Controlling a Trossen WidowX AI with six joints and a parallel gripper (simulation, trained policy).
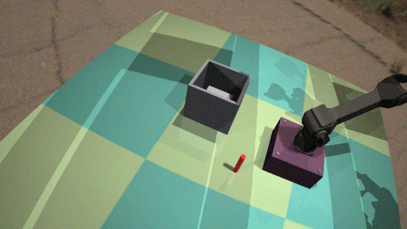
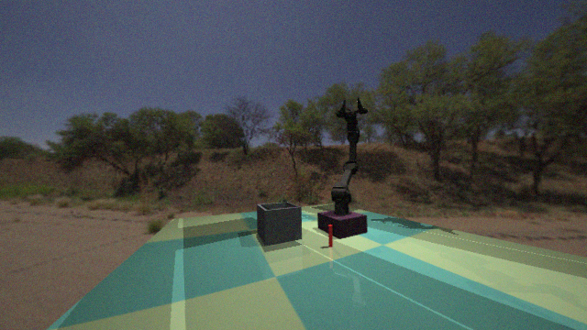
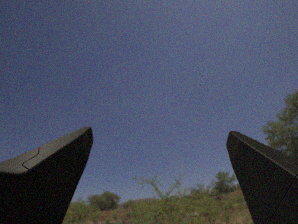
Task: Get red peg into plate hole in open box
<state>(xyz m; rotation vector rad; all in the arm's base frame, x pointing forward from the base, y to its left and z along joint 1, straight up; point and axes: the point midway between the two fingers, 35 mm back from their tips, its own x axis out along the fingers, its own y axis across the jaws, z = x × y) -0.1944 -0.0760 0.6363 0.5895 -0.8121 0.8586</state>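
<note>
Right now my gripper tip is 35 cm short of the red peg, 17 cm to the right of it and 71 cm above it. From my gripper tip the other things lie so: plate 48 cm ahead, 3 cm to the right, 70 cm below.
</note>
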